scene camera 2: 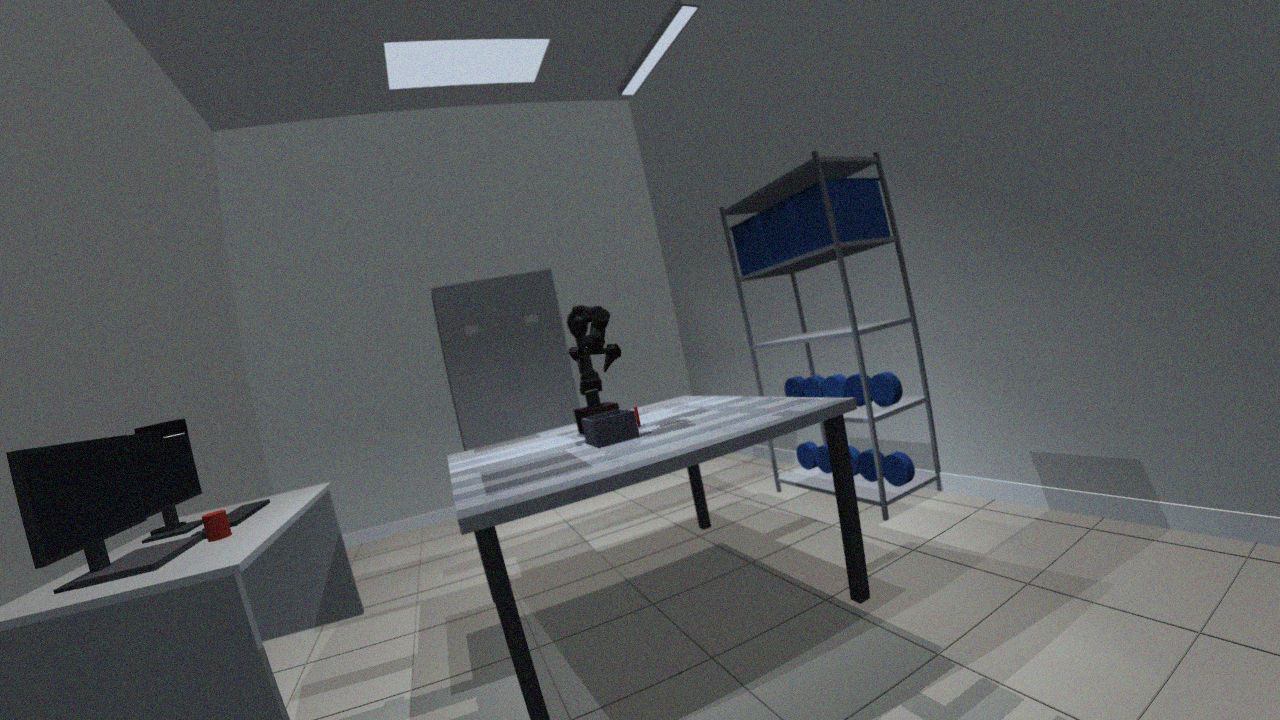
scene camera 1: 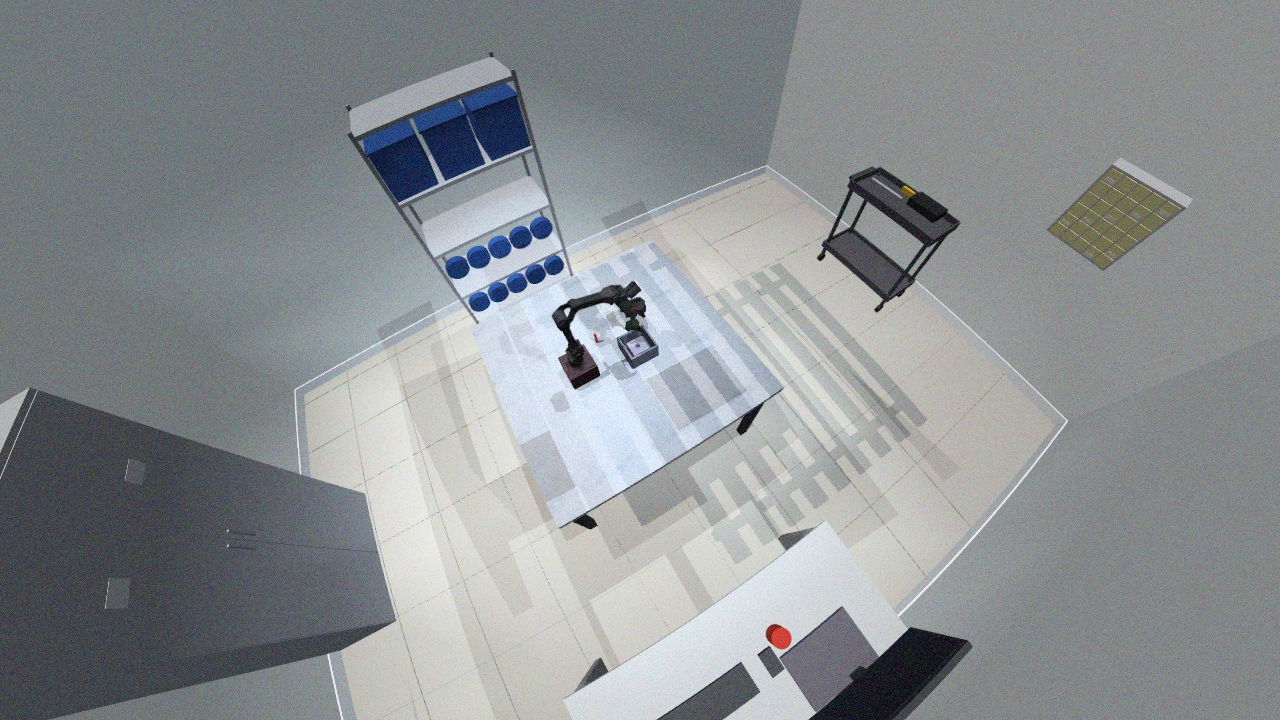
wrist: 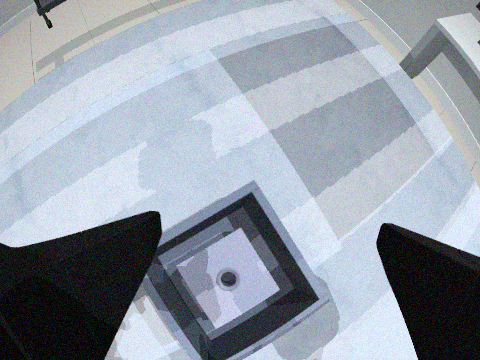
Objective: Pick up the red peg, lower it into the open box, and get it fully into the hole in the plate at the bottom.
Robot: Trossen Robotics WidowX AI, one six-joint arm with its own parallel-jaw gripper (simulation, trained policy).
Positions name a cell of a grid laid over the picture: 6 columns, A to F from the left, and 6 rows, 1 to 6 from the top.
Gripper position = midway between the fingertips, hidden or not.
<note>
In view: the gripper (scene camera 2: C4), a box (scene camera 2: C4) and a plate (wrist: C6).
The box also shows in scene camera 1 (scene camera 1: D3) and in the wrist view (wrist: D5). The gripper also shows in the wrist view (wrist: D4). Scene camera 2 does not show the plate, which is hidden by the box.
</note>
